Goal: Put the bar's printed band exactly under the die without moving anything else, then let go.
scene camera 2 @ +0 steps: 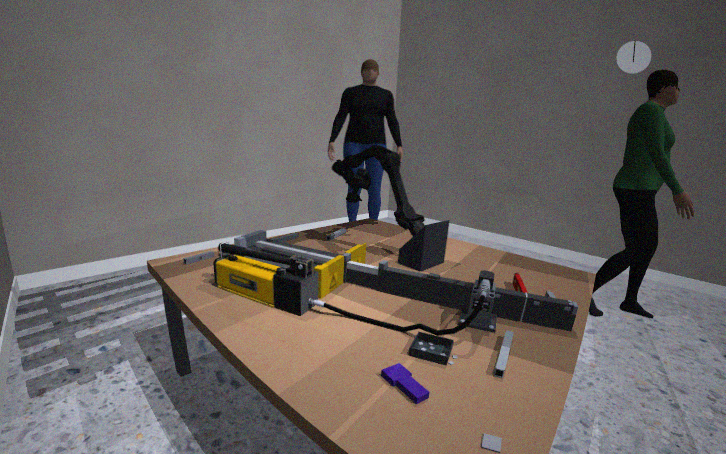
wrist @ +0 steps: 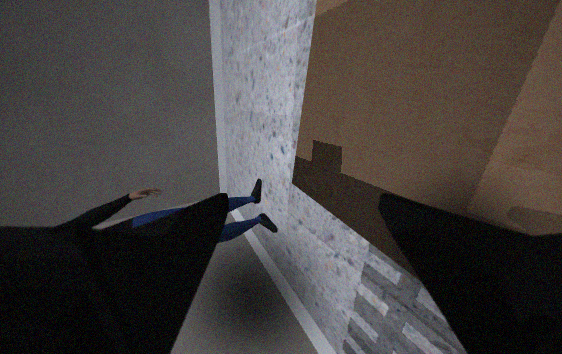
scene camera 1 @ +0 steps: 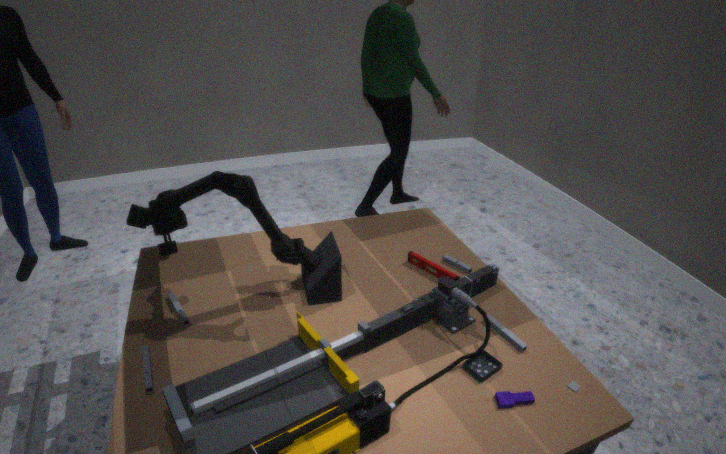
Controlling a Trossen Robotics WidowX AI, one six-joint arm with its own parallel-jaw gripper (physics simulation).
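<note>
A long silver bar lies along the dark bed, passes the yellow fence and reaches the dark rail. A faint cross line shows on it in scene camera 1; I cannot tell whether this is the printed band. A grey and black head with a cable stands at the rail farther along; the die cannot be told apart there. My black gripper is open and empty, raised near the table's far left corner, well away from the bar.
Loose grey bars lie on the table. A red level, black tray, purple piece and yellow unit are also there. Two people stand beyond it.
</note>
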